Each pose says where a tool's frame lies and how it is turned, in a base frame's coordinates. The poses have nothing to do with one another.
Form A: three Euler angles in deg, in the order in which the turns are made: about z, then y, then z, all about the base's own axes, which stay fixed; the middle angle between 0 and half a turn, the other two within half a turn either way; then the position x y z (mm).
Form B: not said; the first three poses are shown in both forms.
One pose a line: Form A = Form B
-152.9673, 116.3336, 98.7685, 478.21, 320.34, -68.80 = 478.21, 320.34, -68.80, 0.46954, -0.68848, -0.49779, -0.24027
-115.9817, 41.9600, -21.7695, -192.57, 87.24, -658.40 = -192.57, 87.24, -658.40, 0.33650, -0.26231, 0.24370, -0.87096
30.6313, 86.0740, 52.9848, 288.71, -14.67, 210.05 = 288.71, -14.67, 210.05, 0.54481, -0.13229, 0.66953, 0.48725
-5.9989, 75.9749, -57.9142, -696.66, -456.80, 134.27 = -696.66, -456.80, 134.27, 0.66870, 0.26940, 0.55340, -0.41715
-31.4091, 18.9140, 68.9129, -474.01, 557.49, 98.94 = -474.01, 557.49, 98.94, 0.93405, -0.12616, 0.10526, 0.31710
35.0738, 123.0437, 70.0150, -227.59, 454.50, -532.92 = -227.59, 454.50, -532.92, 0.28998, -0.26389, 0.83845, 0.37851
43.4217, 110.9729, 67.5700, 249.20, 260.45, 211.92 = 249.20, 260.45, 211.92, 0.32096, -0.17236, 0.80576, 0.46693
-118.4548, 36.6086, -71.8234, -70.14, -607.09, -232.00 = -70.14, -607.09, -232.00, 0.08504, 0.12431, -0.28842, 0.94559
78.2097, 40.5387, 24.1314, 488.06, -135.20, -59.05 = 488.06, -135.20, -59.05, 0.58818, 0.15749, 0.30857, 0.73077
